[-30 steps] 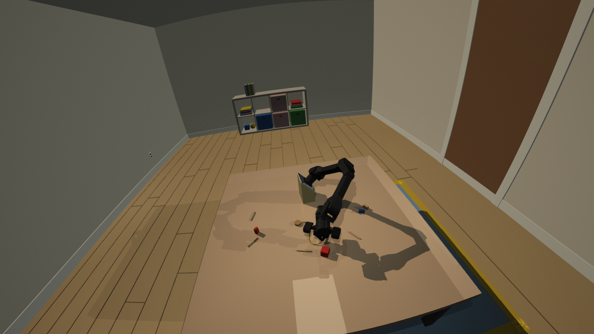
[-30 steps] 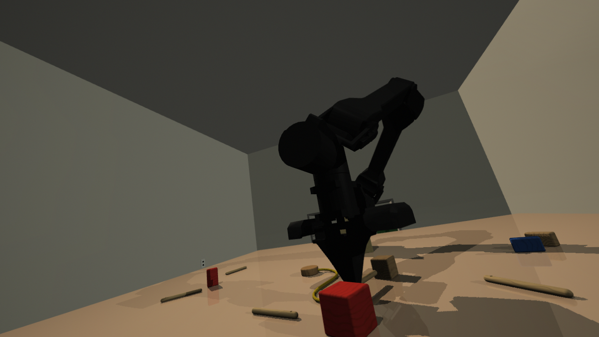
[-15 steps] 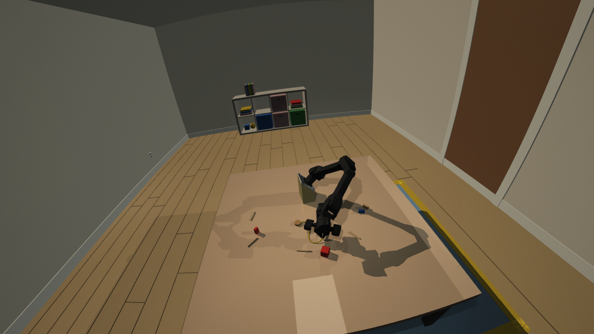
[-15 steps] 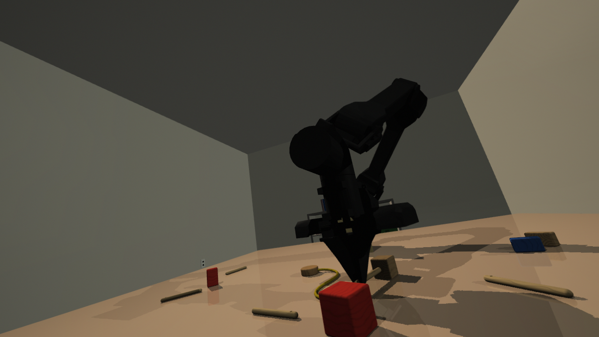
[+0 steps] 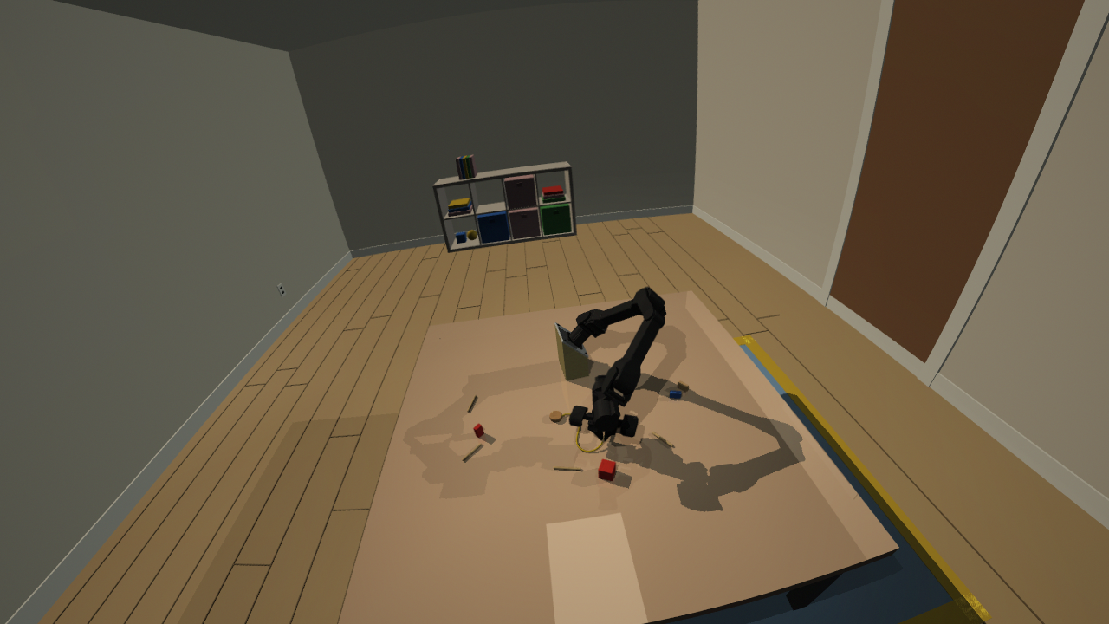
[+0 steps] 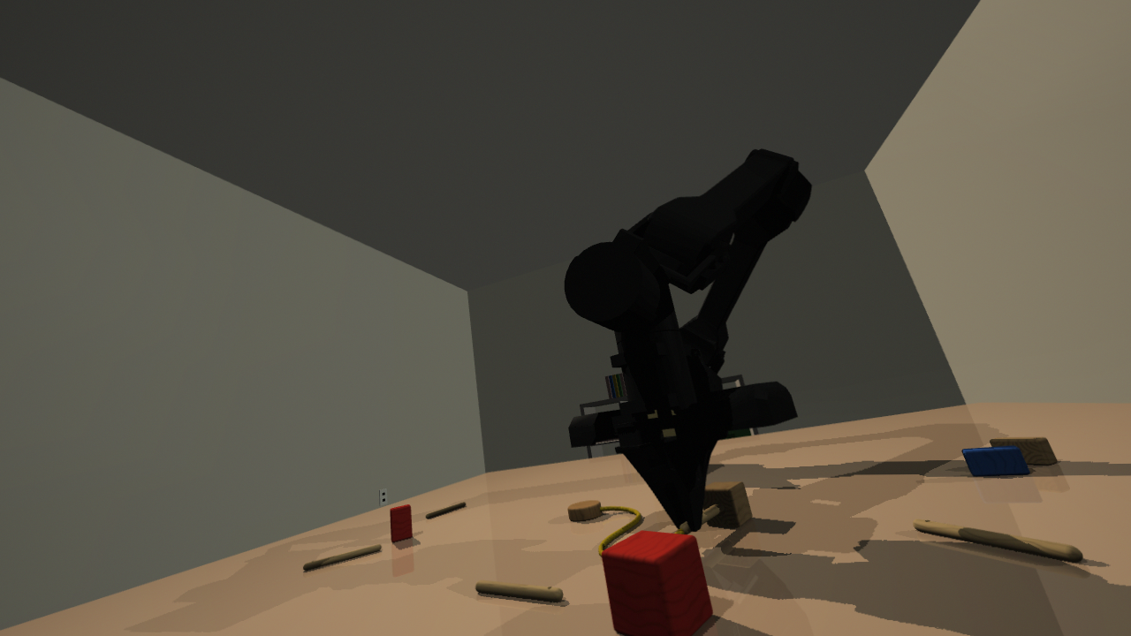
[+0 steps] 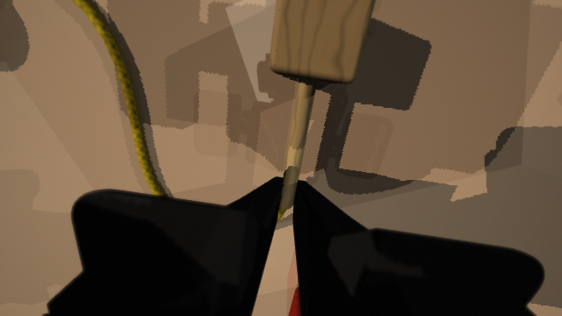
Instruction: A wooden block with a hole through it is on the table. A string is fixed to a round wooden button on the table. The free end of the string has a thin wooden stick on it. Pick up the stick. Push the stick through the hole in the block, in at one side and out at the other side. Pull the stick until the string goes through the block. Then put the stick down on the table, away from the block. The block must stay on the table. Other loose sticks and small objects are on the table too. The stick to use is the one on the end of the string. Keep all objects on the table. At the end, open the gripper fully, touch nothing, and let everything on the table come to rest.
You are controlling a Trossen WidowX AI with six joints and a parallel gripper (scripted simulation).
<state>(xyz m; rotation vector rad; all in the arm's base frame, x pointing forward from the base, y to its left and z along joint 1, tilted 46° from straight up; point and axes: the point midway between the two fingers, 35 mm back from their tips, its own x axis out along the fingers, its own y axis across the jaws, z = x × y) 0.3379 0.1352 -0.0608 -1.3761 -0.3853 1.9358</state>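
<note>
Right now my gripper tip is 1 cm past the thin wooden stick. The rest, counted from my gripper tip: wooden block: 6 cm behind, 3 cm to the left; then big red cube: 11 cm ahead, 1 cm to the right, 1 cm above; then round wooden button: 12 cm behind, 14 cm to the right, 1 cm below.
</note>
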